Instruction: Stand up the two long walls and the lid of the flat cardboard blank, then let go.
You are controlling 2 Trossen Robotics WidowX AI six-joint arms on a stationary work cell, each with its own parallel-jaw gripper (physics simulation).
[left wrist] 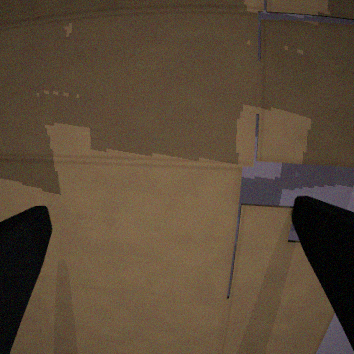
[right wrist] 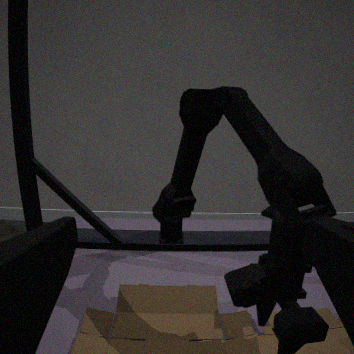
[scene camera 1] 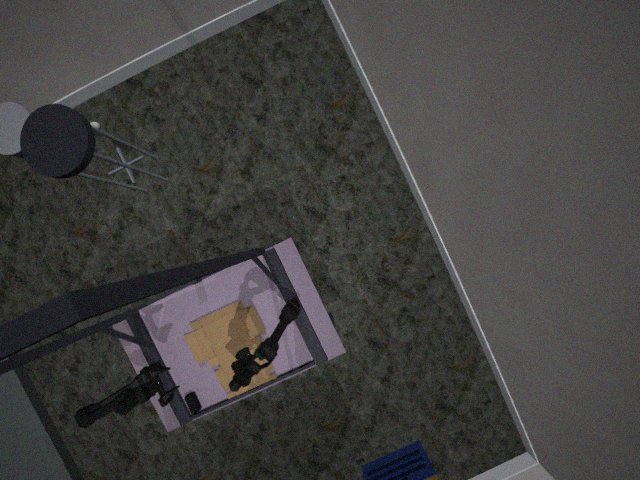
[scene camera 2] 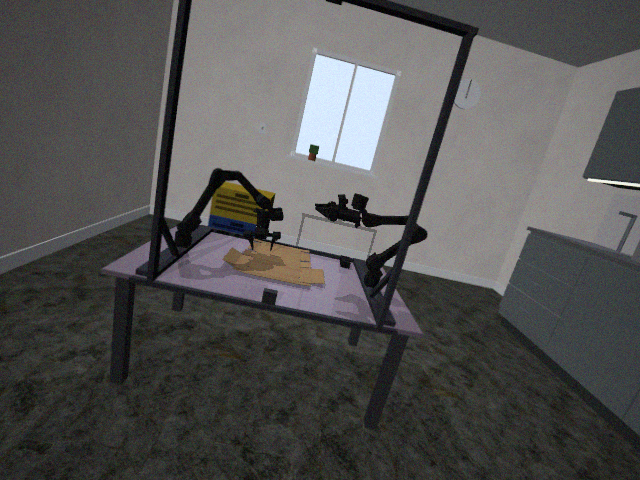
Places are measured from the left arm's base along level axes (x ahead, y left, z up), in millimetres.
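Where they show: left gripper, fingertip midpoint: [left wrist: 172, 213] [right wrist: 270, 342] [scene camera 1: 251, 353] [scene camera 2: 261, 250]; right gripper, fingertip midpoint: [right wrist: 194, 231] [scene camera 1: 174, 377] [scene camera 2: 315, 206]; left arm's base, link origin: [right wrist: 170, 237] [scene camera 1: 293, 304] [scene camera 2: 181, 244]; right arm's base, link origin: [scene camera 2: 370, 285].
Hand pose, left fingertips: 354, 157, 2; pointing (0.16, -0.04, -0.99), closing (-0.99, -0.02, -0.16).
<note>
Each offset is from my left fingertips to the top centre of the thing, as dx, dy, dz. Level surfaces: height alone.
The cardboard blank [scene camera 1: 206, 335] [scene camera 2: 297, 266] [left wrist: 150, 250] [right wrist: 165, 325] lies mostly flat on the table, with slots between its flaps. A panel at its left end in scene camera 2 looks tilted up a little; the other panels look flat. My left gripper [scene camera 2: 262, 248] [left wrist: 172, 213] is open and points down close above the blank near its back left part in scene camera 2. Nothing is between its fingers, and any contact with the board is unclear. My right gripper [scene camera 1: 172, 379] [scene camera 2: 317, 207] [right wrist: 194, 231] is open, held level high above the table, away from the blank.
The pale purple table @[dz -21] [scene camera 1: 328, 330] [scene camera 2: 124, 266] carries dark frame posts [scene camera 2: 168, 144] [right wrist: 22, 125]. A small black block @[+461, +130, +14] [scene camera 1: 192, 401] [scene camera 2: 344, 261] is near one edge, another black block @[+103, -525, +36] [scene camera 2: 268, 296] at the front edge. A yellow and blue box [scene camera 2: 232, 206] is behind the table.
</note>
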